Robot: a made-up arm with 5 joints. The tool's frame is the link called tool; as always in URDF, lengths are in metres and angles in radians.
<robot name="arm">
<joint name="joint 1" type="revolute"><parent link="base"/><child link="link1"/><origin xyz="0.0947 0 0.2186" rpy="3.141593 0 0"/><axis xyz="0 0 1"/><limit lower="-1.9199" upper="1.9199"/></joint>
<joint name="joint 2" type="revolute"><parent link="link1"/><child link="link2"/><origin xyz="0.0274 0.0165 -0.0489" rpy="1.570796 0 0"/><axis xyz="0 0 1"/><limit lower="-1.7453" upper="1.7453"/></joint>
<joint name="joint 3" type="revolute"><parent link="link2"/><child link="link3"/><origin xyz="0.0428 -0.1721 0"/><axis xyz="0 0 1"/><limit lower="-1.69" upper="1.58"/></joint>
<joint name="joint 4" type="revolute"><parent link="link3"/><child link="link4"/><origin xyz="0.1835 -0.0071 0"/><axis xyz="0 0 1"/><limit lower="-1.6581" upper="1.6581"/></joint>
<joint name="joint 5" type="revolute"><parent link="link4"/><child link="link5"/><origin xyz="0.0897 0 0.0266" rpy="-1.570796 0 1.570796"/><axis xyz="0 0 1"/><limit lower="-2.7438" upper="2.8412"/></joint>
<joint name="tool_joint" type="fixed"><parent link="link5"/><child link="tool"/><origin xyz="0 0 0" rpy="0 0 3.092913"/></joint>
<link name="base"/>
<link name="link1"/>
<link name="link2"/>
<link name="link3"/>
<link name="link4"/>
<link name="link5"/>
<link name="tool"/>
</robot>
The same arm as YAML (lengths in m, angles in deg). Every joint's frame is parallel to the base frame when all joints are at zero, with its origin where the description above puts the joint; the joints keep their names.
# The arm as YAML. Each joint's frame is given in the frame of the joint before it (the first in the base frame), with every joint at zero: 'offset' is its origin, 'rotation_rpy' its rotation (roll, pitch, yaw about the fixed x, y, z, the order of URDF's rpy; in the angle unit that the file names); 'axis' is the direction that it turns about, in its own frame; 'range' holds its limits. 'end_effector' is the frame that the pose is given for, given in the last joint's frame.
length_unit: m
angle_unit: deg
chain:
  - id: joint 1
    offset: [0.0947, 0.0, 0.2186]
    rotation_rpy: [0.0, 0.0, 0.0]
    axis: [0.0, 0.0, -1.0]
    range: [-110.0, 110.0]
  - id: joint 2
    offset: [0.0274, -0.0165, 0.0489]
    rotation_rpy: [0.0, 0.0, 0.0]
    axis: [0.0, 1.0, 0.0]
    range: [-100.0, 100.0]
  - id: joint 3
    offset: [0.0428, 0.0, 0.1721]
    rotation_rpy: [0.0, 0.0, 0.0]
    axis: [0.0, 1.0, 0.0]
    range: [-96.83, 90.53]
  - id: joint 4
    offset: [0.1835, 0.0, 0.0071]
    rotation_rpy: [0.0, 0.0, 0.0]
    axis: [0.0, 1.0, 0.0]
    range: [-95.0, 95.0]
  - id: joint 5
    offset: [0.0897, 0.0266, 0.0]
    rotation_rpy: [0.0, 0.0, 0.0]
    axis: [-1.0, 0.0, 0.0]
    range: [-157.21, 162.79]
end_effector:
  offset: [0.0, 0.0, 0.0]
  rotation_rpy: [90.0, -87.21, -90.0]

